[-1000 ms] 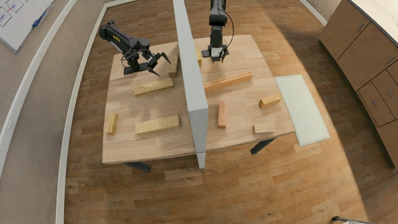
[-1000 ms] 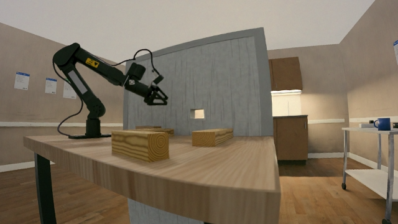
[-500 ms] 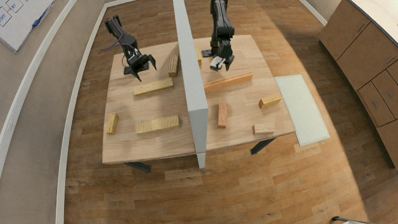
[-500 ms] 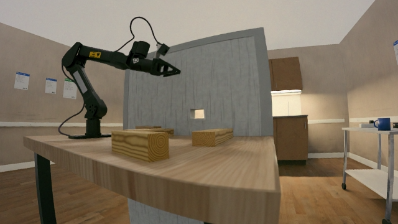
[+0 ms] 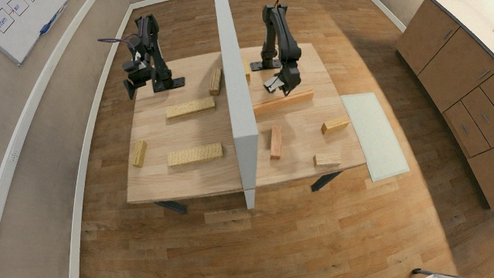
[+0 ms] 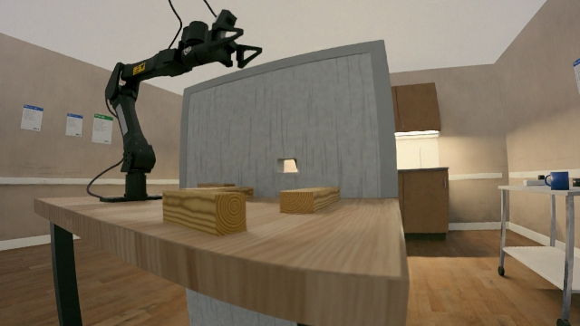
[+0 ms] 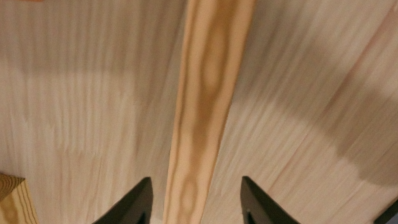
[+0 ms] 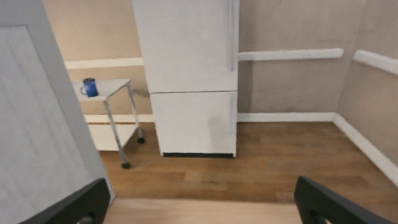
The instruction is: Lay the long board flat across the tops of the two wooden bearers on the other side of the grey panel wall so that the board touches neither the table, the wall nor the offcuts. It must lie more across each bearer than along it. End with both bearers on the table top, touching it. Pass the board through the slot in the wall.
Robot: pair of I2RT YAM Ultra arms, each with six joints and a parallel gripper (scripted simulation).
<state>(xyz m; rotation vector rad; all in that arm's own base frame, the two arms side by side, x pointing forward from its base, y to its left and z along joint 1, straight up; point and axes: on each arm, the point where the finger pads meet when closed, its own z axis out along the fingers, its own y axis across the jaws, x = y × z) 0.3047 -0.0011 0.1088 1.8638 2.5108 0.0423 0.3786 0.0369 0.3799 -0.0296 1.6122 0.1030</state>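
Right now my left hand is 80 mm above the long board and 10 mm to the right of it. The rest, counted from my left hand: small block (770 mm to the right, 120 mm ahead, 90 mm below).
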